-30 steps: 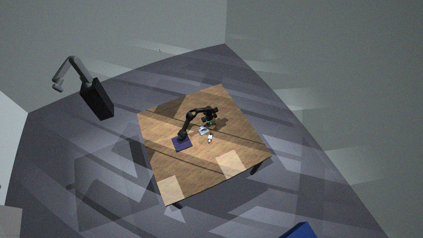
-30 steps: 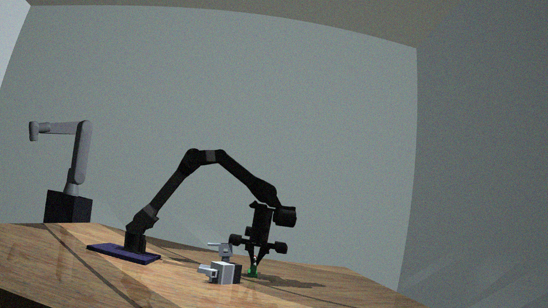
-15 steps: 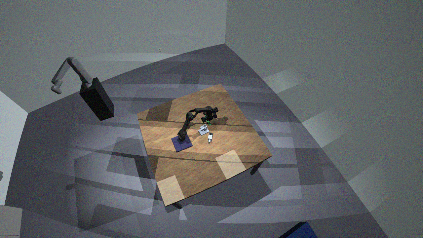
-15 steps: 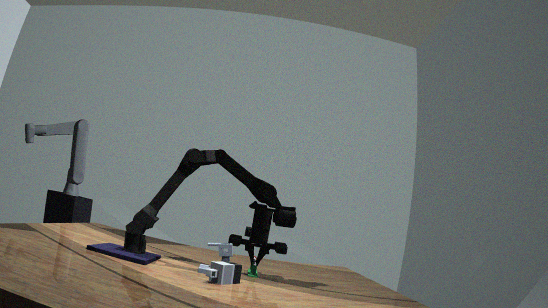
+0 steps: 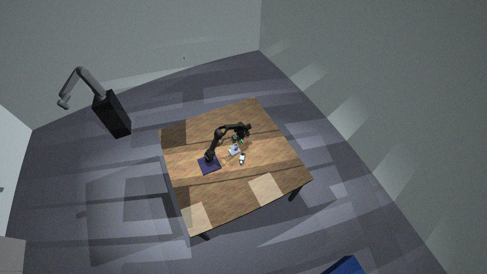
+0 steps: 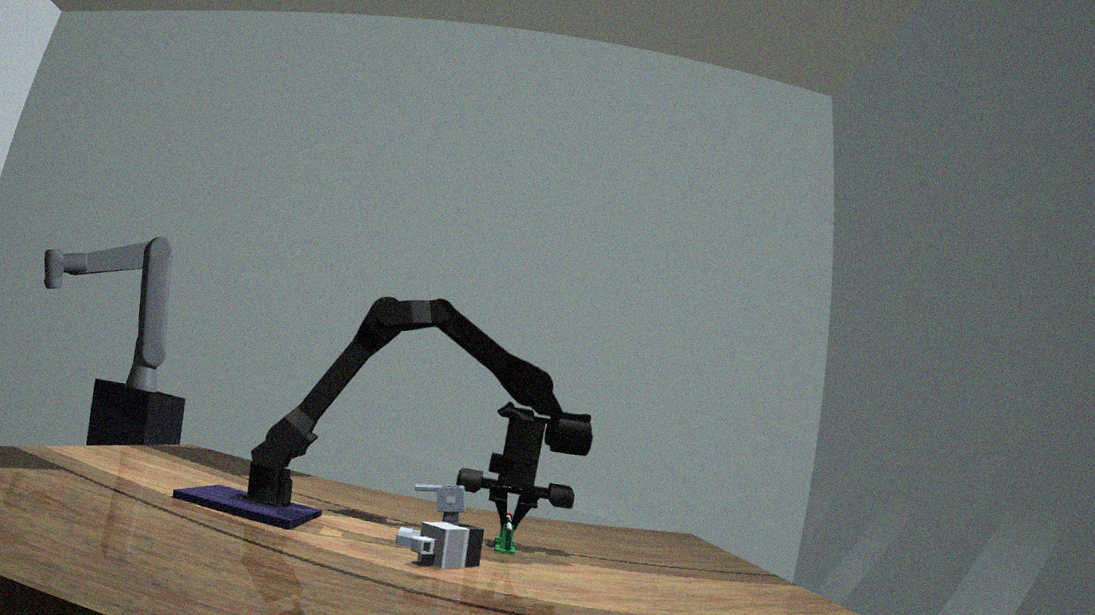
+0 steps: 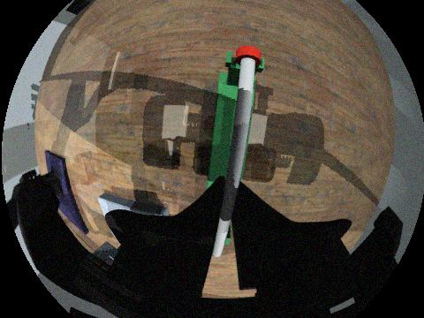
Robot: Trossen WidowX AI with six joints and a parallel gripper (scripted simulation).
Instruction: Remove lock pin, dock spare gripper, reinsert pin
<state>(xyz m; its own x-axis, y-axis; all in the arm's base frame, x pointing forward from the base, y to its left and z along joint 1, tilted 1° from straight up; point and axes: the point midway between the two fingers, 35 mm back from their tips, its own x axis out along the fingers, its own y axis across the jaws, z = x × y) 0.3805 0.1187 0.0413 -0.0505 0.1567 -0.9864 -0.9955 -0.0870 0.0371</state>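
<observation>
Right now my gripper tip is 2 cm to the right of the green pin cradle. From my gripper tip the other things lie so: grey mount: 10 cm behind, 10 cm to the right, 3 cm above; then spare gripper: 7 cm behind, 23 cm to the right, 1 cm above.
</observation>
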